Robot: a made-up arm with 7 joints.
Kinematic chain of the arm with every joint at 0, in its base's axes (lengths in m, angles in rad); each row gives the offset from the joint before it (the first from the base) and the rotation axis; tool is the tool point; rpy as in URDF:
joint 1: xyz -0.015 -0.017 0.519 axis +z
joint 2: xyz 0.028 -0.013 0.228 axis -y
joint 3: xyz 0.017 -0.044 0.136 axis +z
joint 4: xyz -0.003 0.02 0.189 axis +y
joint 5: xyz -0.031 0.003 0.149 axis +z
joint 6: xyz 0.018 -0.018 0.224 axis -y
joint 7: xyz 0 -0.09 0.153 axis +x
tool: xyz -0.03 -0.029 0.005 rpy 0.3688 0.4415 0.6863
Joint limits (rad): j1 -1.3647..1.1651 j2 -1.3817..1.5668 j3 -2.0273..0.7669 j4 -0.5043..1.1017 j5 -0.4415..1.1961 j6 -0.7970..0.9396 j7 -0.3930..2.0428
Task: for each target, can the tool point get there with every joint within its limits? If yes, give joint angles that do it. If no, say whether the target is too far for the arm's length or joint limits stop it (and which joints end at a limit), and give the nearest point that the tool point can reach.
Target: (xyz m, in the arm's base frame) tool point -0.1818 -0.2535 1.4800
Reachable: yes | joints 0.3691 0.8945 0.0202 0.8604 0.2266 -0.0302 0.4922
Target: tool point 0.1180 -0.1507 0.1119
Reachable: no: joint limits stop it (at a limit: joint 2, joint 4, joint 6) | nearest point 0.3701 -0.4041 0.3025 | short by 0.405 m
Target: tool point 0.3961 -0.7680 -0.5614
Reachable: no: too far | nearest point 0.2726 -0.5424 0.2984 | short by 0.897 m
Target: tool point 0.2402 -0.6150 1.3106
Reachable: yes | joints -0.9100 -0.8708 0.0634 -0.0788 -0.2795 -0.4071 1.2854
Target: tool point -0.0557 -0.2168 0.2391
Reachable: no: joint limits stop it (at a limit: joint 1, joint 2, joint 4, joint 6) | nearest point 0.0173 -0.5659 0.3076 | short by 0.363 m
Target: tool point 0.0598 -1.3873 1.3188
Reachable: no: too far | nearest point 0.0311 -0.8621 1.0950 | short by 0.572 m
